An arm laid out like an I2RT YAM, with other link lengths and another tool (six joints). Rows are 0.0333 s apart.
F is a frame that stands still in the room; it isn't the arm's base.
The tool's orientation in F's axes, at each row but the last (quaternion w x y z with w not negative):
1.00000 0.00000 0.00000 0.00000
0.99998 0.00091 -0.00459 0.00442
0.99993 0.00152 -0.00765 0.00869
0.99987 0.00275 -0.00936 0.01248
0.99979 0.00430 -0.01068 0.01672
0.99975 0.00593 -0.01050 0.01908
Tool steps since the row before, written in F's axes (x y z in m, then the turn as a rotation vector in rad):
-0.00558 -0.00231 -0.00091 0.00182 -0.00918 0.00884
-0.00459 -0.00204 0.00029 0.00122 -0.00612 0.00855
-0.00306 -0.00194 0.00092 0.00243 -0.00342 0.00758
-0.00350 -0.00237 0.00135 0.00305 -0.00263 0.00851
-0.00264 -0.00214 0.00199 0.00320 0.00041 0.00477
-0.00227 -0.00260 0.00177 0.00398 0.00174 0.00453
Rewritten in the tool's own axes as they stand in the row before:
-0.00558 -0.00231 -0.00091 0.00182 -0.00918 0.00884
-0.00460 -0.00200 0.00034 0.00124 -0.00612 0.00855
-0.00308 -0.00188 0.00097 0.00249 -0.00344 0.00755
-0.00353 -0.00227 0.00143 0.00314 -0.00266 0.00847
-0.00267 -0.00203 0.00206 0.00331 0.00034 0.00470
-0.00233 -0.00249 0.00185 0.00414 0.00164 0.00442

